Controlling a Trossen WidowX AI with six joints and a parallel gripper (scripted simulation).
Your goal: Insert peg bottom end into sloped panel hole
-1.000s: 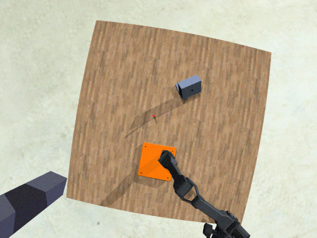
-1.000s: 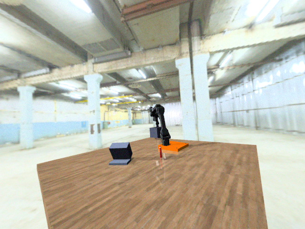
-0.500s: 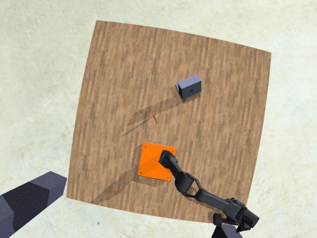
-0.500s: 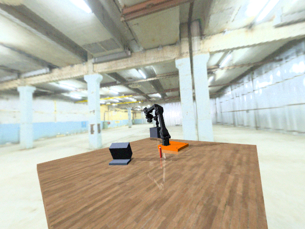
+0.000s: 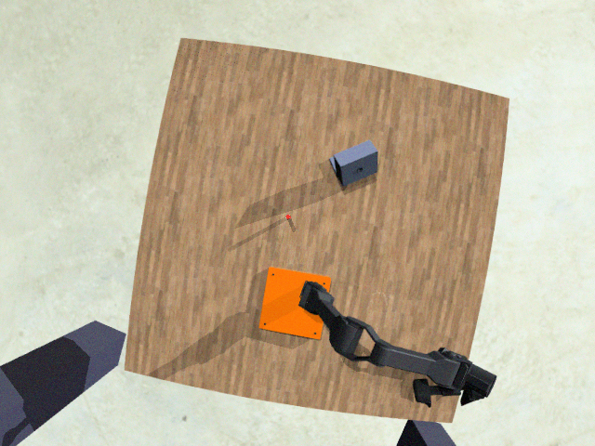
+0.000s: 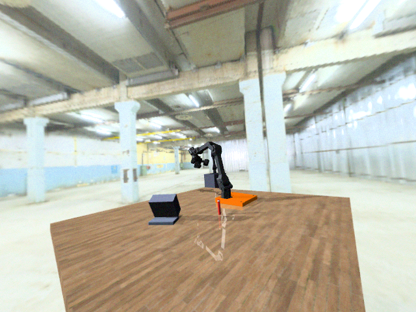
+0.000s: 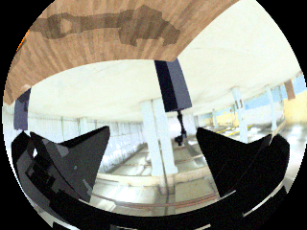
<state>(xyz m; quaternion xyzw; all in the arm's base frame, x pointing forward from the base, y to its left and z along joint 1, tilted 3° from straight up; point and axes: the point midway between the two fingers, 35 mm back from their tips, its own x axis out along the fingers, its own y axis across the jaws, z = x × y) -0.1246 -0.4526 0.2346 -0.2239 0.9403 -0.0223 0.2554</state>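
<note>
My gripper tip is now 370 mm short of the small red peg, 610 mm to the right of it and 220 mm above it. The rest, counted from my gripper tip: grey-blue sloped panel 610 mm ahead, 460 mm to the left, 200 mm below; then small dark hole 590 mm ahead, 440 mm to the left, 190 mm below.
</note>
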